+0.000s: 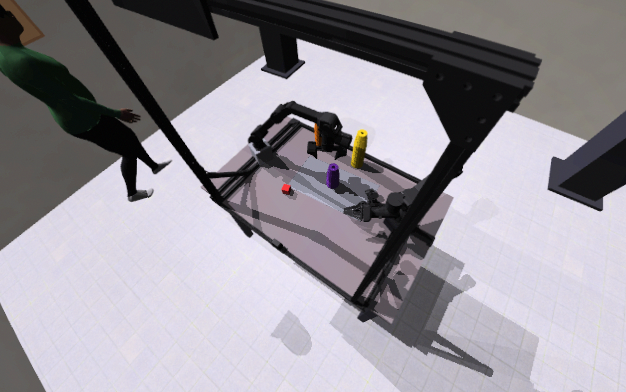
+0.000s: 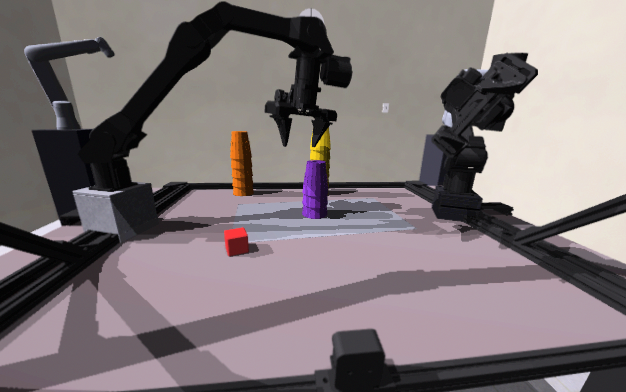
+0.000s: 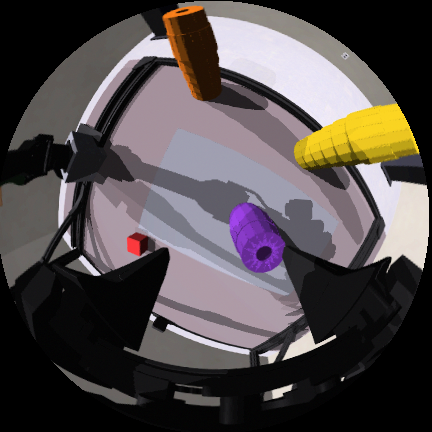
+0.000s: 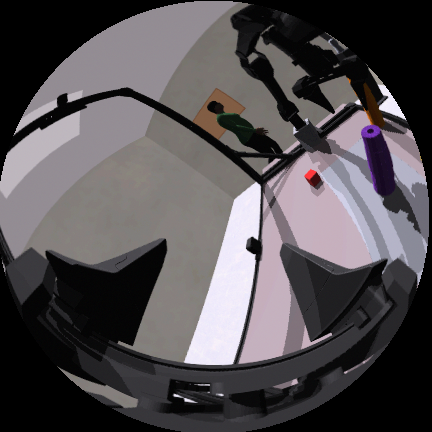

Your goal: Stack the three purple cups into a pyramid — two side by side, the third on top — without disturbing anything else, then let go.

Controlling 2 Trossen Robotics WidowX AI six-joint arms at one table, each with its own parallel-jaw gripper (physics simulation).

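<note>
The purple cups stand nested upside down in one upright column on the pale blue mat. How many cups the column holds cannot be told. My left gripper points down, open and empty, above the table and higher than the purple column, toward the back. My right gripper is open and empty, raised at the right side of the table and away from the cups.
An orange cup column stands at the back left. A yellow cup column stands behind the purple one. A red cube lies left of the mat. Black frame bars edge the table.
</note>
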